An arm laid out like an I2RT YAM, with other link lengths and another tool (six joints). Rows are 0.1 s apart.
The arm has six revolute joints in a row. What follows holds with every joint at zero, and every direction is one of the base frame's. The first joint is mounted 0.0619 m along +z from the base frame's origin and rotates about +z. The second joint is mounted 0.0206 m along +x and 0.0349 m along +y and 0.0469 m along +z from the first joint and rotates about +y. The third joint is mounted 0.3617 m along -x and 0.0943 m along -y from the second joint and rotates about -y. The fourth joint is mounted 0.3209 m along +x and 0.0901 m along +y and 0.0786 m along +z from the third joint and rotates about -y. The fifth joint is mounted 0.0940 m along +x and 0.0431 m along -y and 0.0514 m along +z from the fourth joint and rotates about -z. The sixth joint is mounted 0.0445 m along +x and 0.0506 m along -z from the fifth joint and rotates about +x. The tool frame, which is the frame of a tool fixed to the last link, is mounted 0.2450 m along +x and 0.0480 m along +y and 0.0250 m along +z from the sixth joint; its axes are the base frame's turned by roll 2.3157, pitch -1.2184 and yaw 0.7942 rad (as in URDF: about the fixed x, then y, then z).
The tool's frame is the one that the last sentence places.
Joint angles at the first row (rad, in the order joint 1, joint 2, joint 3, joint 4, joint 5, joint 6):
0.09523 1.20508 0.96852 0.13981 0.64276 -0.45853
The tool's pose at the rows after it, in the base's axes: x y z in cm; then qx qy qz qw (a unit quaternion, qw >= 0):
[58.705 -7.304 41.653 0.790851 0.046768 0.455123 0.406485]
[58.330 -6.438 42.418 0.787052 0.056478 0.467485 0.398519]
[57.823 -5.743 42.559 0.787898 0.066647 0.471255 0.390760]
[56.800 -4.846 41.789 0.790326 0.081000 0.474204 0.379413]
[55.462 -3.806 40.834 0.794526 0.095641 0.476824 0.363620]
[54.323 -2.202 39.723 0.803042 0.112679 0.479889 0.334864]
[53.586 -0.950 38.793 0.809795 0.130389 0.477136 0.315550]
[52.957 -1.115 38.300 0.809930 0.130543 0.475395 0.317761]
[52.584 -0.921 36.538 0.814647 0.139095 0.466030 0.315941]
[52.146 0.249 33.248 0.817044 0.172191 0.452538 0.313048]
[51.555 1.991 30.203 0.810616 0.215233 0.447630 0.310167]
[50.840 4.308 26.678 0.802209 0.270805 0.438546 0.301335]
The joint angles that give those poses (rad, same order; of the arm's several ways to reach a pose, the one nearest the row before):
0.09511 1.18357 0.96307 0.12074 0.58977 -0.44640
0.09511 1.16283 0.95796 0.12126 0.55685 -0.44946
0.09550 1.14252 0.95646 0.09783 0.53081 -0.44720
0.09521 1.10516 0.92724 0.07762 0.49466 -0.44236
0.09559 1.05878 0.89521 0.04528 0.45411 -0.42938
0.09593 1.01992 0.87639 -0.00611 0.39474 -0.39598
0.09518 0.99910 0.87346 -0.05431 0.34762 -0.38217
0.09515 0.97883 0.85283 -0.05561 0.35123 -0.38562
0.09513 0.96937 0.82472 -0.06148 0.34338 -0.38963
0.09511 0.96077 0.77096 -0.05343 0.30244 -0.42533
0.09532 0.94842 0.70567 -0.01932 0.24204 -0.48110
0.09510 0.94913 0.65089 -0.00012 0.16059 -0.54753

